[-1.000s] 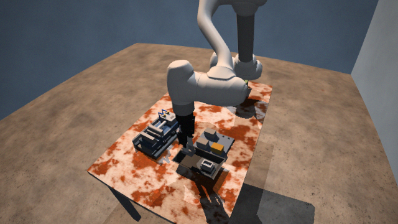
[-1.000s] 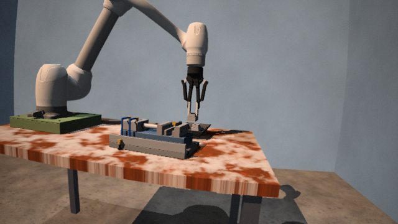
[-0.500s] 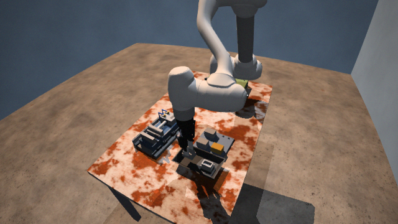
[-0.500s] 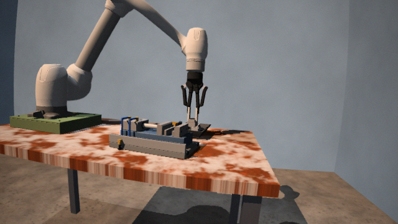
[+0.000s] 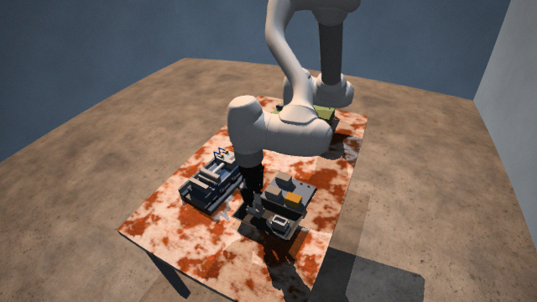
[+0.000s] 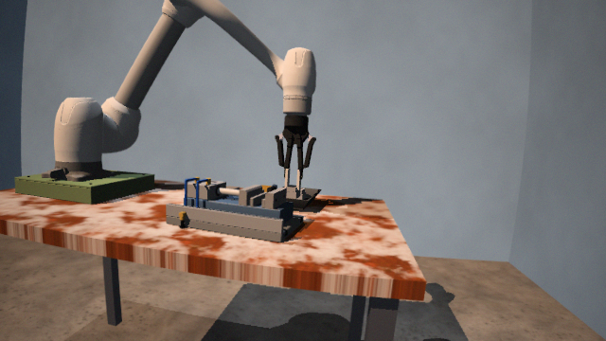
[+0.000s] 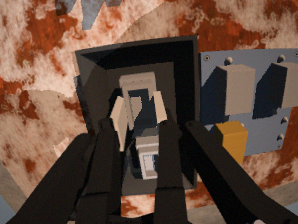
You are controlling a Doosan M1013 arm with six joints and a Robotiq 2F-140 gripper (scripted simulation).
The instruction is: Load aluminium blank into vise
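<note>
The aluminium blank is 13 cm behind my hand, 7 cm below it and 1 cm to the left of it. Also, from my hand: brass blank: 12 cm behind, 10 cm to the left, 7 cm below; then infeed plate: 17 cm behind, 9 cm below, 6 cm to the left; then vise: 25 cm to the right, 9 cm behind, 5 cm below.
</note>
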